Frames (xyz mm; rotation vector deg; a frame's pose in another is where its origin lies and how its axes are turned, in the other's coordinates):
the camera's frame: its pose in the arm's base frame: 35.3 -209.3 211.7 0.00 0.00 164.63
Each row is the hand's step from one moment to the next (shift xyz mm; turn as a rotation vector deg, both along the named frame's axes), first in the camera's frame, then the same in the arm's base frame.
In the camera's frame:
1: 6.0 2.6 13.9 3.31 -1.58 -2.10
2: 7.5 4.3 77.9 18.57 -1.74 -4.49
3: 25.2 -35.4 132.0 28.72 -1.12 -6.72
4: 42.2 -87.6 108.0 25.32 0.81 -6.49
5: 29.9 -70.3 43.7 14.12 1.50 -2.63
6: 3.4 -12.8 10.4 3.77 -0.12 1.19
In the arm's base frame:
1: -6.5 -0.9 13.9 -2.77 2.40 -2.10
2: -8.4 -2.2 77.9 -17.44 6.60 -4.49
3: -14.9 40.8 132.0 -27.40 8.69 -6.72
4: -17.5 95.7 108.0 -24.63 5.93 -6.49
5: -10.2 75.7 43.7 -14.01 2.30 -2.63
6: 0.1 13.2 10.4 -3.60 1.11 1.19

